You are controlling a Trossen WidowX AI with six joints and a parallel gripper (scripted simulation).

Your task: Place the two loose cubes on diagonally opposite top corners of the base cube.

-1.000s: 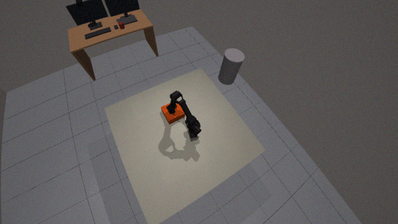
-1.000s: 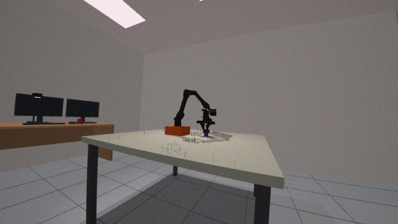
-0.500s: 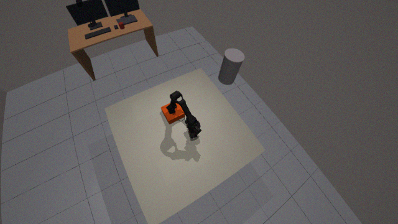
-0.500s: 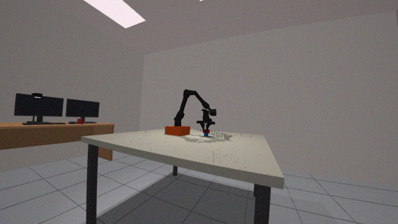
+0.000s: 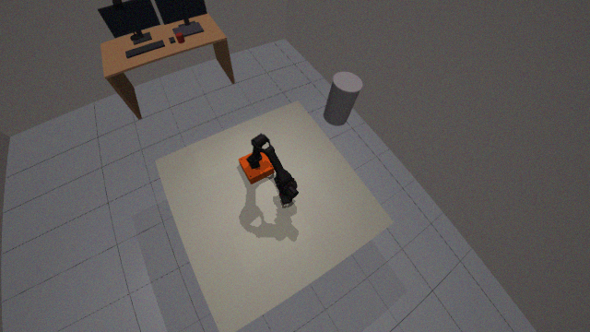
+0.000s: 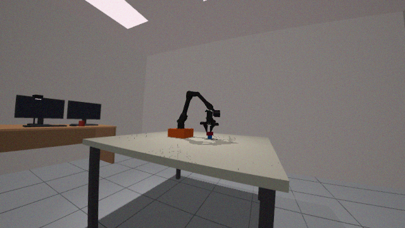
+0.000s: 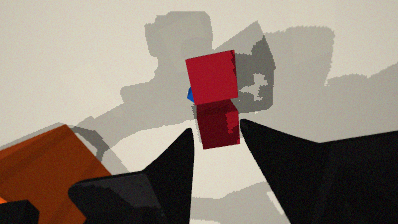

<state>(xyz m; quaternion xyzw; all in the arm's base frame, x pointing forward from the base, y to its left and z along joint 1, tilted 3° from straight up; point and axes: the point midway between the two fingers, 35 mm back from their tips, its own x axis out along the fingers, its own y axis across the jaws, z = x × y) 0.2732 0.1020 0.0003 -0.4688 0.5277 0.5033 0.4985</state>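
Now: the red cube 1 cm below my gripper tip. The rest, counted from my gripper tip: blue cube (5 cm below, 2 cm to the left).
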